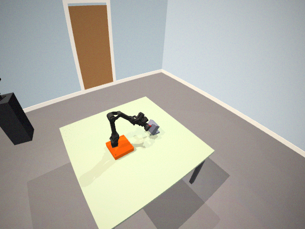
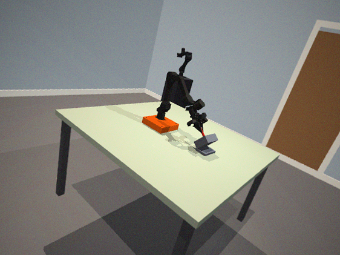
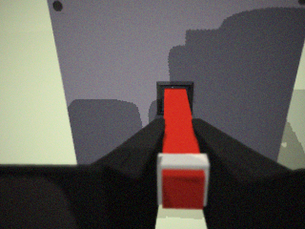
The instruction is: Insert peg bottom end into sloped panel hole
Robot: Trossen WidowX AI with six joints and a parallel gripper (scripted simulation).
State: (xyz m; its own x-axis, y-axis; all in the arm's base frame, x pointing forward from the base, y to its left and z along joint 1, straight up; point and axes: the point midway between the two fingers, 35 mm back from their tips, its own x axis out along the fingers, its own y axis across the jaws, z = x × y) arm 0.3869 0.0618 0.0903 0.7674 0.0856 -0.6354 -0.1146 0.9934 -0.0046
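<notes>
Now: gripper tip 50 mm short of the grey sloped panel, 10 mm to the right of it and 40 mm above it. Also, from my gripper tip: red square peg 10 mm behind, 10 mm above.
</notes>
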